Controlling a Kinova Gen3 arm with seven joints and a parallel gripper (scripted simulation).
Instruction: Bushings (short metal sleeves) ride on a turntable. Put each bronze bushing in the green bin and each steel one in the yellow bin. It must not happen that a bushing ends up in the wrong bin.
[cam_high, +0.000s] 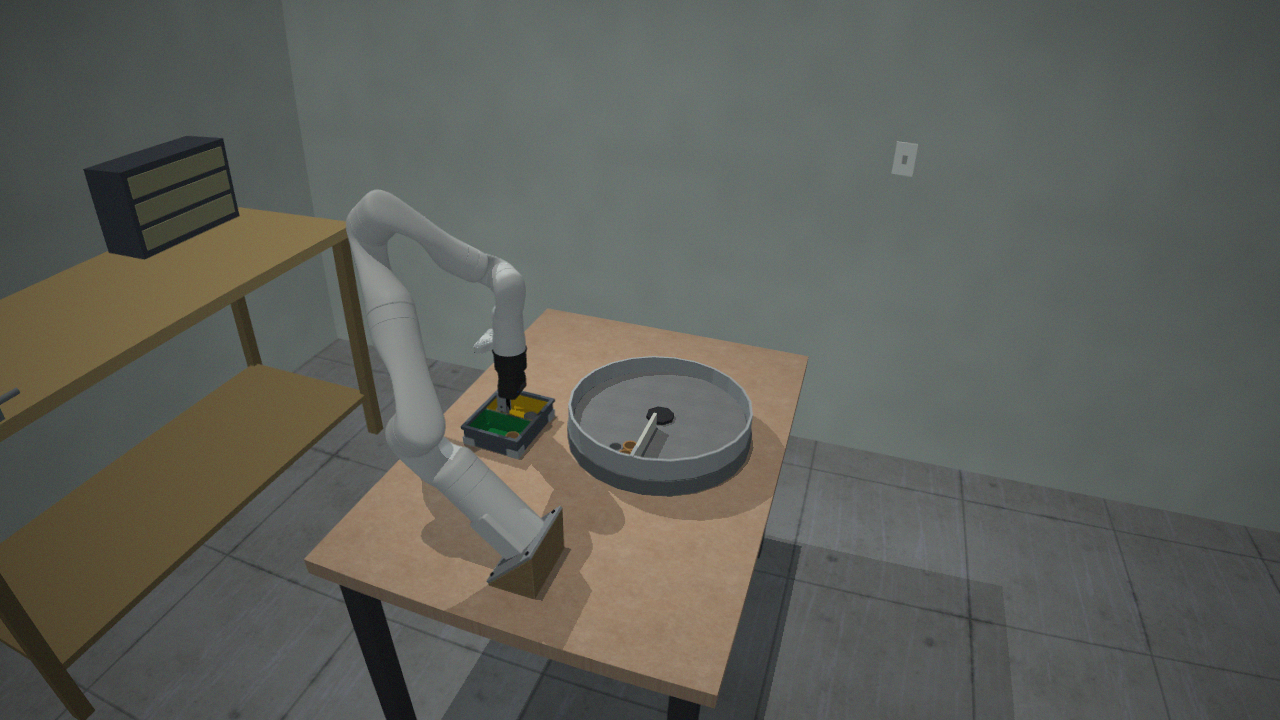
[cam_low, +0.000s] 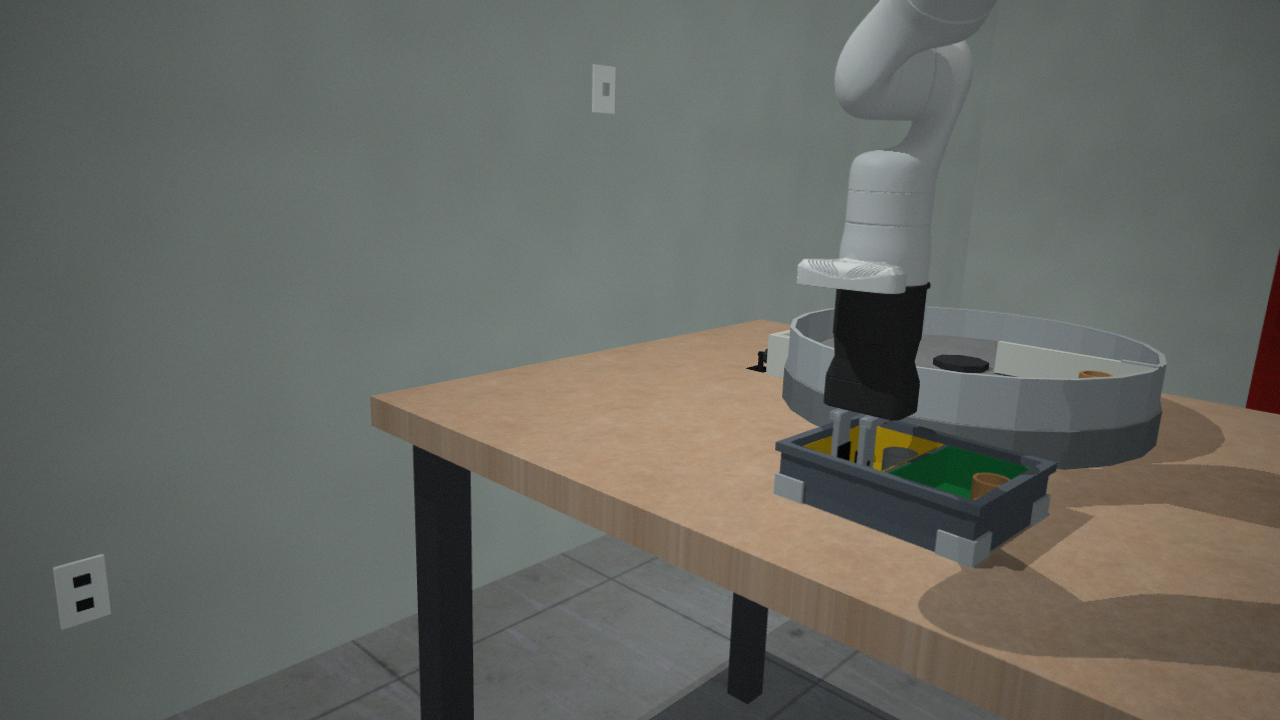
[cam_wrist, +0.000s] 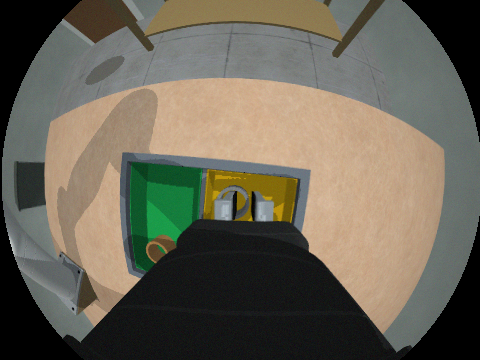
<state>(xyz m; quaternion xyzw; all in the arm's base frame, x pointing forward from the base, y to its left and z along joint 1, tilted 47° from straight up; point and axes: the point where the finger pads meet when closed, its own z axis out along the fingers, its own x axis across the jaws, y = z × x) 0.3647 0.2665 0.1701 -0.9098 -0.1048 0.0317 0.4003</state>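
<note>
Right now my hand is 4 cm past the bin tray, 4 cm to the left of it and 1 cm above it. Round my hand: grey turntable (11 cm ahead, 36 cm to the right, 2 cm above).
</note>
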